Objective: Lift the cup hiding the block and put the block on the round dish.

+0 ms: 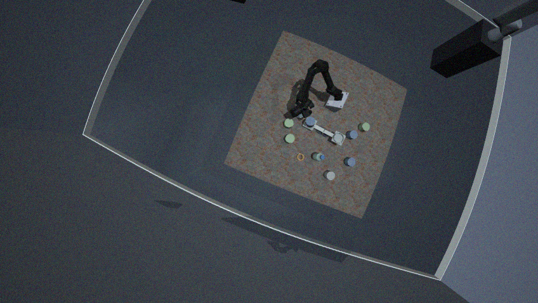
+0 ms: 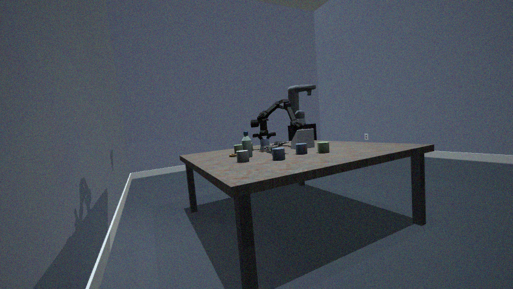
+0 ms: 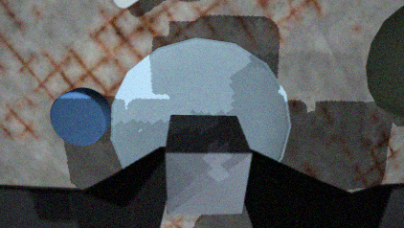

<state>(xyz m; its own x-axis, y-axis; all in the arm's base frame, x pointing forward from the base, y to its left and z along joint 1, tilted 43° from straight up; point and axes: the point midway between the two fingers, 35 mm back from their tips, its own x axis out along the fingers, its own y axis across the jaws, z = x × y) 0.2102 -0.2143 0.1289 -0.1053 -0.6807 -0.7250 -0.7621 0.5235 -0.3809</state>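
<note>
My gripper tip is 3 cm above the pale round dish. Round my gripper tip: grey balance bar: 8 cm ahead, 24 cm to the left; grey block: 1 cm above; balance: 8 cm ahead, 24 cm to the left, 1 cm below.
</note>
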